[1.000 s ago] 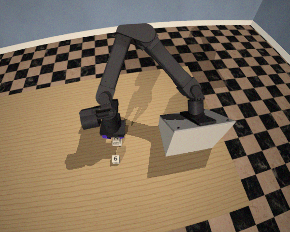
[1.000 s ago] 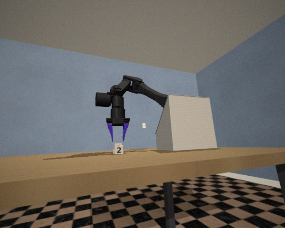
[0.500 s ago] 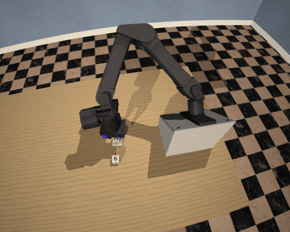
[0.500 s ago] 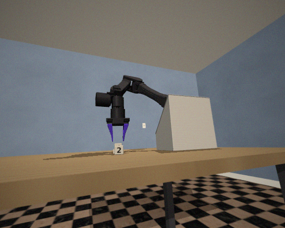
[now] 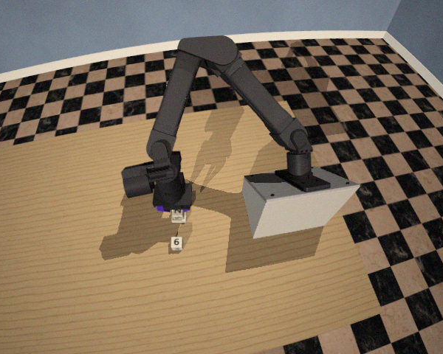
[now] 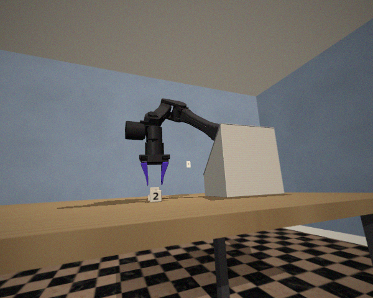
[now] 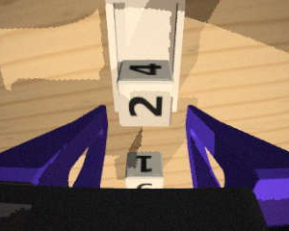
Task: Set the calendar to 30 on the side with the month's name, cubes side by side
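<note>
Now: the white tray 50 mm below my hand and 20 mm to the right of it.
</note>
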